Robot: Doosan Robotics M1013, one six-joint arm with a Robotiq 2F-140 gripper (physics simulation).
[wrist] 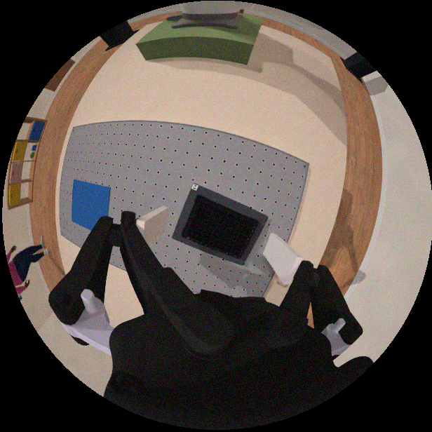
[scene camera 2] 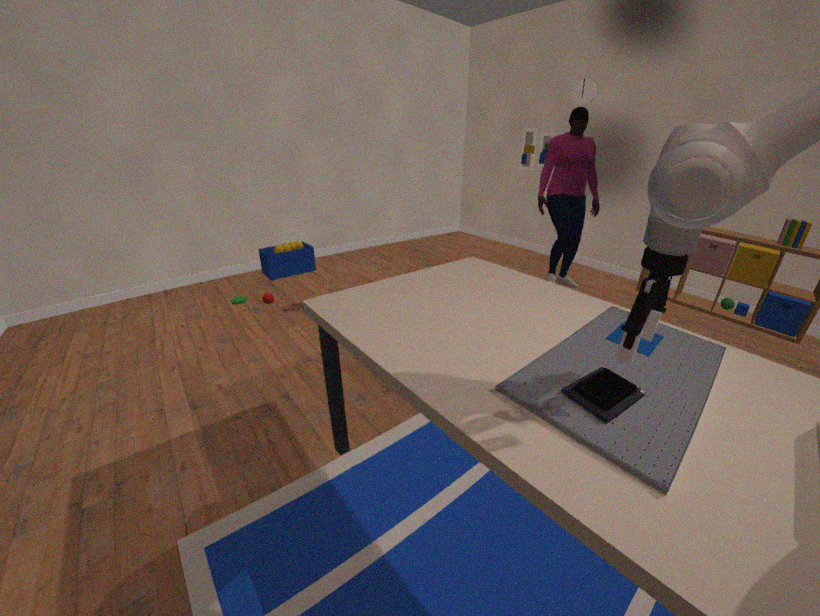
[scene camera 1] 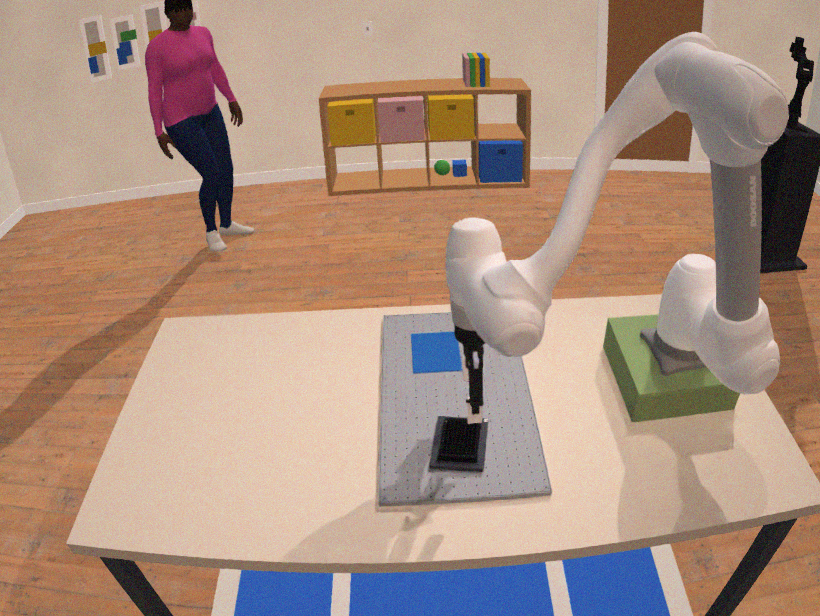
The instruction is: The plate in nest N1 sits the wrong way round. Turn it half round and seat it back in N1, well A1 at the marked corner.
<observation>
my gripper: wrist 218, 232; scene camera 2; scene camera 1
black well plate: wrist 209, 223; scene camera 2; scene camera 1
same spot on black well plate: (scene camera 1: 460, 440) = (scene camera 2: 604, 387)
same spot on my gripper: (scene camera 2: 645, 314) = (scene camera 1: 482, 387)
</observation>
